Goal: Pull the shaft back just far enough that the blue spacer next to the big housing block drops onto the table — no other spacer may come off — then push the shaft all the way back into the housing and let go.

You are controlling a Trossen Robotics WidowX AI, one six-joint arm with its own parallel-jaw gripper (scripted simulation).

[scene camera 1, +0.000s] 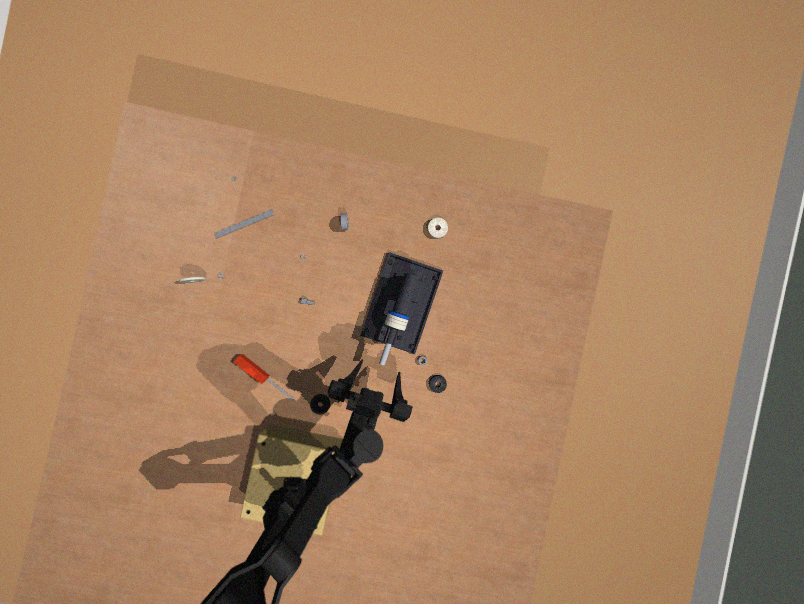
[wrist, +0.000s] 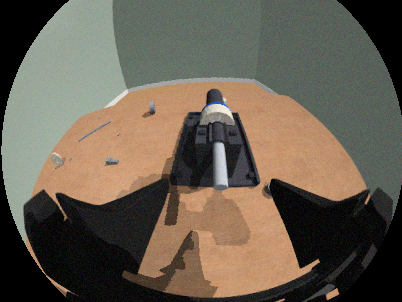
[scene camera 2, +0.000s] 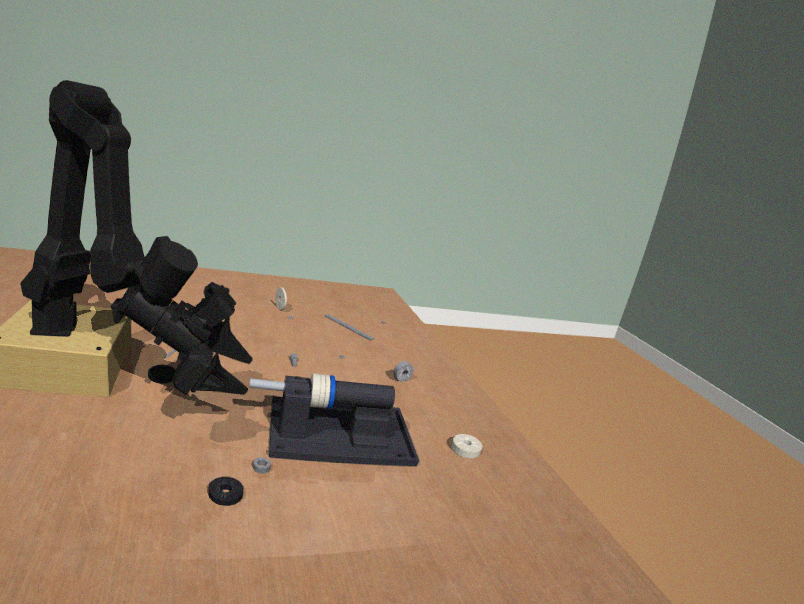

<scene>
My gripper is open and holds nothing. Further things: a housing block.
My gripper shows as well in scene camera 1 and in the wrist view.
</scene>
